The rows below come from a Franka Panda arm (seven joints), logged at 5 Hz.
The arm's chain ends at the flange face. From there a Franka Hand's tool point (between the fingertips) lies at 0.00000 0.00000 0.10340 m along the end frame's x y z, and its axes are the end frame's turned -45 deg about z.
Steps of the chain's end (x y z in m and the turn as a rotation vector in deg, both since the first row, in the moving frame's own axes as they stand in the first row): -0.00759 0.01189 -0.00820 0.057 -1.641 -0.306; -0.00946 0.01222 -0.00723 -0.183 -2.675 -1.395; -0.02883 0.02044 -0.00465 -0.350 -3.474 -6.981; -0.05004 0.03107 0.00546 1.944 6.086 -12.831; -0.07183 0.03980 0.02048 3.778 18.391 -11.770; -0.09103 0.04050 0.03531 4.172 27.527 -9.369; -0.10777 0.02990 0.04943 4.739 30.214 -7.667; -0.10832 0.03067 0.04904 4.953 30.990 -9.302; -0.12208 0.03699 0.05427 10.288 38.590 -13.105; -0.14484 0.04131 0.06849 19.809 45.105 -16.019; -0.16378 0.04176 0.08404 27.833 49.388 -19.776
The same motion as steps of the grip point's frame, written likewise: -0.01580 0.00088 -0.00824 1.201 -1.120 -0.306; -0.01901 -0.00118 -0.00734 1.762 -2.021 -1.395; -0.03995 -0.00961 -0.00484 2.209 -2.704 -6.981; -0.04662 -0.00932 0.00482 -2.929 5.678 -12.831; -0.04945 -0.00733 0.01500 -10.333 15.676 -11.770; -0.05192 -0.01045 0.02337 -16.514 22.415 -9.369; -0.05284 -0.02708 0.03507 -18.014 24.716 -7.667; -0.05224 -0.02708 0.03395 -18.411 25.416 -9.302; -0.05160 -0.03402 0.03026 -20.013 34.562 -13.105; -0.05541 -0.05596 0.03280 -17.887 45.901 -16.019; -0.05954 -0.07905 0.03789 -15.242 54.603 -19.776
